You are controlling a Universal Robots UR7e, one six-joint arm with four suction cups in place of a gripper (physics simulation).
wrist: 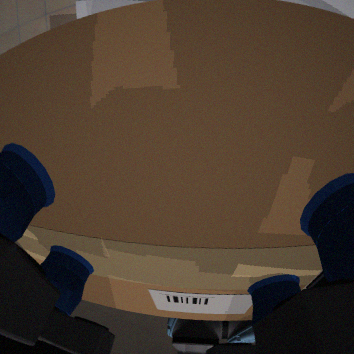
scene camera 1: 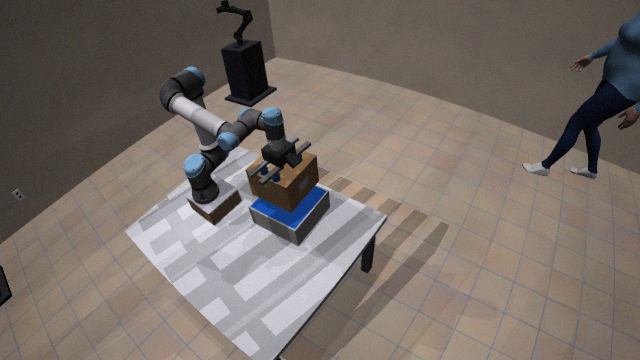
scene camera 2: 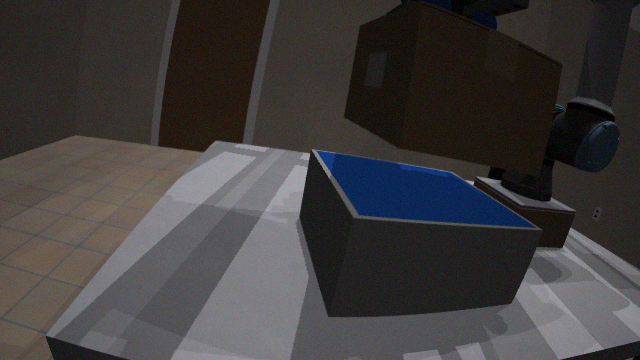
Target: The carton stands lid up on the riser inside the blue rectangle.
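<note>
The brown carton hangs upright under my suction gripper, whose blue cups sit on its top face. A tape strip runs along that face, and a pale label shows on a side. The riser is a grey box on the table. The blue rectangle covers its top inside a thin grey rim. The carton is above the riser, with a gap between them in scene camera 2. In the wrist view the carton hides the riser.
The white table carries the riser and the arm's base block, which stands beside it. A black pedestal with a small dark arm stands behind on the floor. A person is at the far right.
</note>
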